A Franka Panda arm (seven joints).
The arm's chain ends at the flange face. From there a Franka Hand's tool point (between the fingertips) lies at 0.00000 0.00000 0.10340 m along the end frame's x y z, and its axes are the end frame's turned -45 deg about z.
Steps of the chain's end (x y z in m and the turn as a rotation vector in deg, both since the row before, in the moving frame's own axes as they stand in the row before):
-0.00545, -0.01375, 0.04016, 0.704, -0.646, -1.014
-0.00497, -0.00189, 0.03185, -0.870, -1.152, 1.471
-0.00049, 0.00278, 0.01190, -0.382, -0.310, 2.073
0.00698, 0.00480, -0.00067, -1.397, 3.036, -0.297
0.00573, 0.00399, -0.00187, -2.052, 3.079, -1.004
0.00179, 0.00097, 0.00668, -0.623, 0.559, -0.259
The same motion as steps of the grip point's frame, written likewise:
0.00593, -0.01530, 0.04015, 0.955, 0.041, -1.014
-0.00475, -0.00524, 0.03182, 0.199, -1.430, 1.471
-0.00320, 0.00170, 0.01190, -0.051, -0.489, 2.073
0.00365, 0.01398, -0.00085, -3.135, 1.159, -0.297
0.00260, 0.01340, -0.00209, -3.628, 0.726, -1.004
0.00050, 0.00346, 0.00667, -0.836, -0.045, -0.259

